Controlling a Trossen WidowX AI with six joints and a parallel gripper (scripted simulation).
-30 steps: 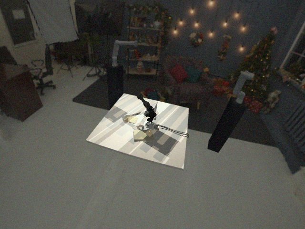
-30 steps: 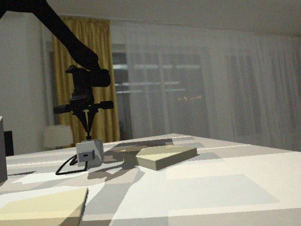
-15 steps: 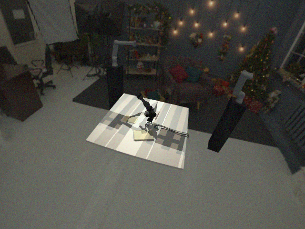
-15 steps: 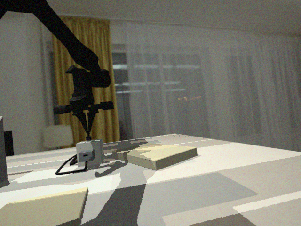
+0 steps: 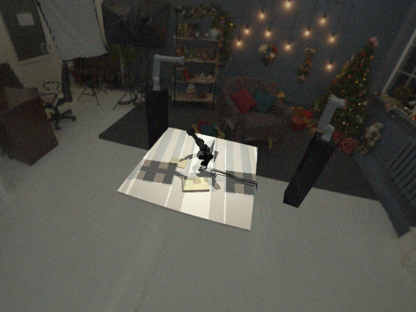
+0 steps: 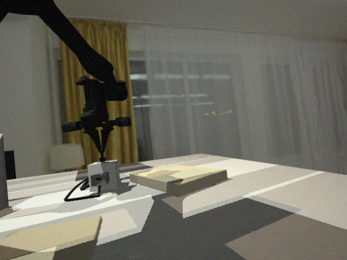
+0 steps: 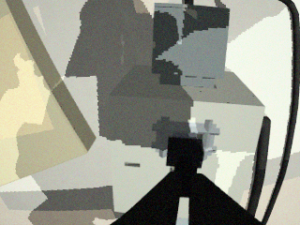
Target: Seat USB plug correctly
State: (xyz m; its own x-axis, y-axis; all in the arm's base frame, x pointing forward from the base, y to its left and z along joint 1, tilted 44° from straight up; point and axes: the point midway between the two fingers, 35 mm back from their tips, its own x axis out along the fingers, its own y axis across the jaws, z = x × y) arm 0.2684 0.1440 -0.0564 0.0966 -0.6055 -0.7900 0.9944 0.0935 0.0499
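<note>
The USB plug is 2 cm below my gripper tip.
</note>
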